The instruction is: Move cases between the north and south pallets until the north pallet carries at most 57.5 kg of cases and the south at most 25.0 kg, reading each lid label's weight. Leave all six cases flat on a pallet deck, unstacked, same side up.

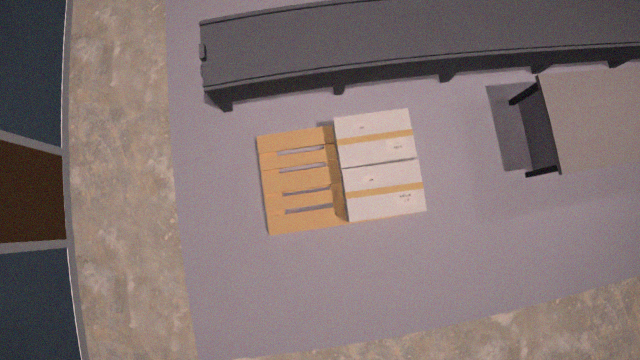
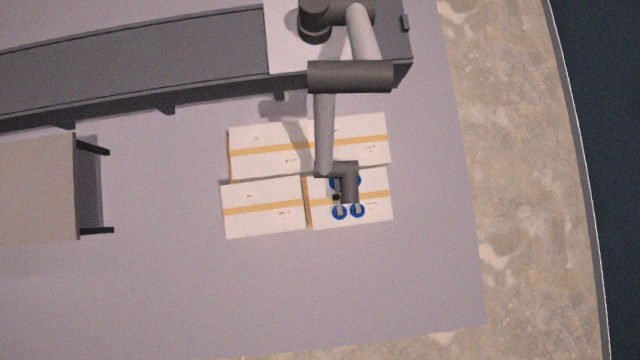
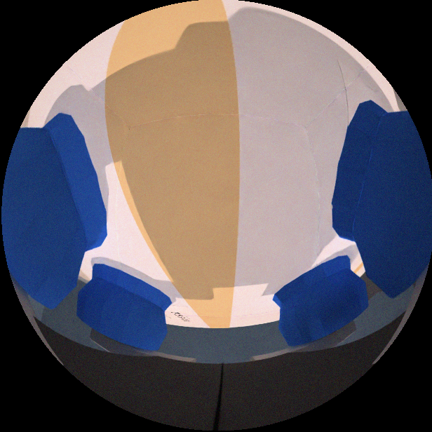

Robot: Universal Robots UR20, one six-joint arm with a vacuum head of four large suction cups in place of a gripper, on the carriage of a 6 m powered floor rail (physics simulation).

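Places are measured from the arm's base along level axes (x ahead, y right, z down), in millimetres.
Where they show: arm's base, link origin: (image 2: 314, 29).
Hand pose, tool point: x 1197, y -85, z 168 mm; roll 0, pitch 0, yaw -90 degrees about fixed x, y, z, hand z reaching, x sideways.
Each offset is from my tool point to the top centre of the thing. Level surfaces: height alone.
The vacuum gripper (image 2: 347, 196) (image 3: 220, 220) is low over the front right case (image 2: 377, 182) (image 3: 280, 165) on the south pallet. Its blue cups look pressed against the lid; whether suction holds is not visible. The case lies flat. A front left case {dy +592, dx +6, dz -32 mm} (image 2: 260, 192), a back left case {dy +501, dx -397, dz -39 mm} (image 2: 265, 137) and a back right case {dy -70, dx -397, dz +10 mm} (image 2: 362, 128) lie flat beside it. A strip of the south pallet (image 2: 307, 205) shows between the front cases. On the north pallet (image 1: 297, 179), a back case (image 1: 372, 123) and a front case (image 1: 380, 175) lie flat on the right half. Label weights are too blurred to read.
The floor rail (image 1: 400, 37) (image 2: 150, 55) runs behind both pallets. The white carriage (image 2: 285, 55) stands at its south end, with the arm reaching over the back cases. A grey-beige table {dz -128 mm} (image 1: 595, 120) (image 2: 35, 190) stands between the pallets.
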